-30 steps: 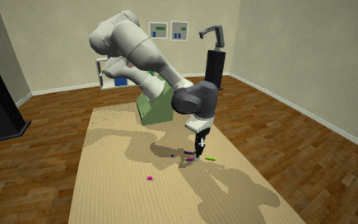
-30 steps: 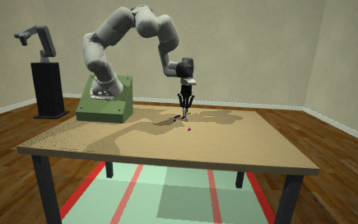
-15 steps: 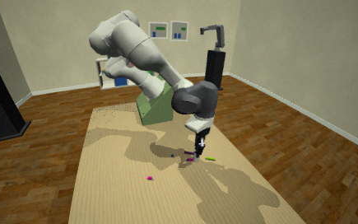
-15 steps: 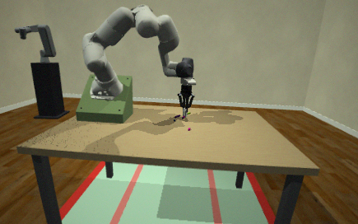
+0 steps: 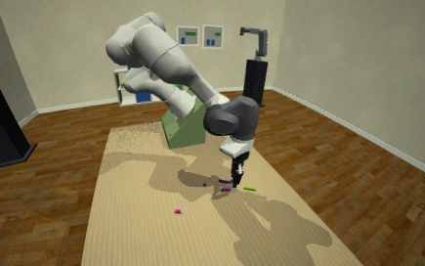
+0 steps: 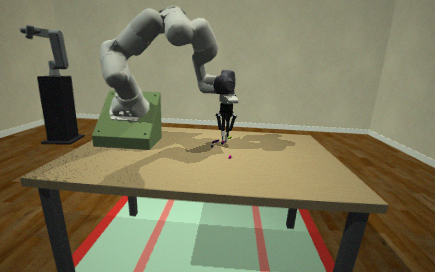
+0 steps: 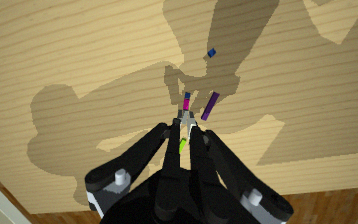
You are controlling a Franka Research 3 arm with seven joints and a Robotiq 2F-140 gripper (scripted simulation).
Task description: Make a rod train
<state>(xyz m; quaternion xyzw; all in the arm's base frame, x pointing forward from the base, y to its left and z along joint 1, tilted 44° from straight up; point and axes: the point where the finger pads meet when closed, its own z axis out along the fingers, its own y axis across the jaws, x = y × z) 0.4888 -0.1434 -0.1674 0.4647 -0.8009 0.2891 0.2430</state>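
The grey rod is 30 mm below my hand. Round my hand: purple rod: 60 mm behind, 30 mm below, 10 mm to the right; then dark blue piece: 100 mm to the right, 80 mm behind, 30 mm below; then lime rod: 70 mm to the left, 30 mm below, 30 mm ahead.
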